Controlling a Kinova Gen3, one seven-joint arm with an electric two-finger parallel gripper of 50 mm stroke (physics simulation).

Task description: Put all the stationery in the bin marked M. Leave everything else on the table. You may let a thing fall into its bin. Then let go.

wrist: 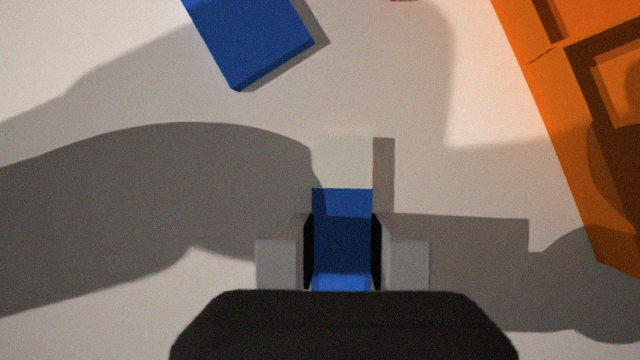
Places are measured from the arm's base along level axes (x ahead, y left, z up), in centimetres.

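Where they show: gripper, fingertip midpoint: (342, 239).
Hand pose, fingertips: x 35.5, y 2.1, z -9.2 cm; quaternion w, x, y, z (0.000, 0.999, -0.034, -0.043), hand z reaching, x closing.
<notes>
Things, the pixels of their top centre, and the offset from my fingertips. "spot": a spot on its surface instead. Level surfaces: height alone.
- eraser at its top centre: (341, 221) dy +0.9, dx +0.1, dz +0.9 cm
- orange bin at a spot on its surface: (555, 100) spot: dy +4.8, dx +8.1, dz +1.5 cm
- flat blue block at its top centre: (239, 10) dy +9.5, dx -3.5, dz +0.6 cm
- table at its surface level: dz -0.4 cm
An eraser (342, 205) with a white end and a blue sleeve lies lengthwise in the view, its white end pointing up the view. My gripper (342, 239) is shut on the blue sleeve, with one black pad against each long side. The white end sticks out past the fingers and is pale against the table. The gripper body hides what is below the near end. Part of an orange bin (555, 100) with inner dividing walls shows at the right; no letter shows on it.
A flat blue block (255, 40) lies at the upper left of the eraser, partly cut off by the view's edge. A sliver of a red thing (404, 0) shows at the top edge. Shadows of the arm and gripper cross the table (90, 330).
</notes>
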